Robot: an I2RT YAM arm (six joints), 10 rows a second.
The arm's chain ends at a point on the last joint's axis. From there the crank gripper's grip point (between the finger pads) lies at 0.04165 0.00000 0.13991 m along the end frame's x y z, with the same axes.
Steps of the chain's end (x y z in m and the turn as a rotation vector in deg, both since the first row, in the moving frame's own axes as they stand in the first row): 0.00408 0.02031 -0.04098 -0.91 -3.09 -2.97; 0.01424 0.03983 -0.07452 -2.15 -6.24 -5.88; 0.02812 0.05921 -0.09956 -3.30 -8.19 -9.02; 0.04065 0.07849 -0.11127 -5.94 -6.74 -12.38; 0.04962 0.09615 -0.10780 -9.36 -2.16 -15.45; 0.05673 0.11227 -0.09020 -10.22 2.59 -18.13; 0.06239 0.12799 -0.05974 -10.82 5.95 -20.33; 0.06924 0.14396 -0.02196 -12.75 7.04 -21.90
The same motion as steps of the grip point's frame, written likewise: -0.00352 0.02059 -0.03894 -0.91 -3.09 -2.97; -0.00113 0.04167 -0.07085 -2.15 -6.24 -5.88; 0.00798 0.06244 -0.09512 -3.30 -8.19 -9.02; 0.02469 0.08595 -0.10767 -5.94 -6.74 -12.38; 0.04596 0.10841 -0.10730 -9.36 -2.16 -15.45; 0.06471 0.12263 -0.09322 -10.22 2.59 -18.13; 0.07832 0.13636 -0.06577 -10.82 5.95 -20.33; 0.08838 0.15486 -0.02960 -12.75 7.04 -21.90
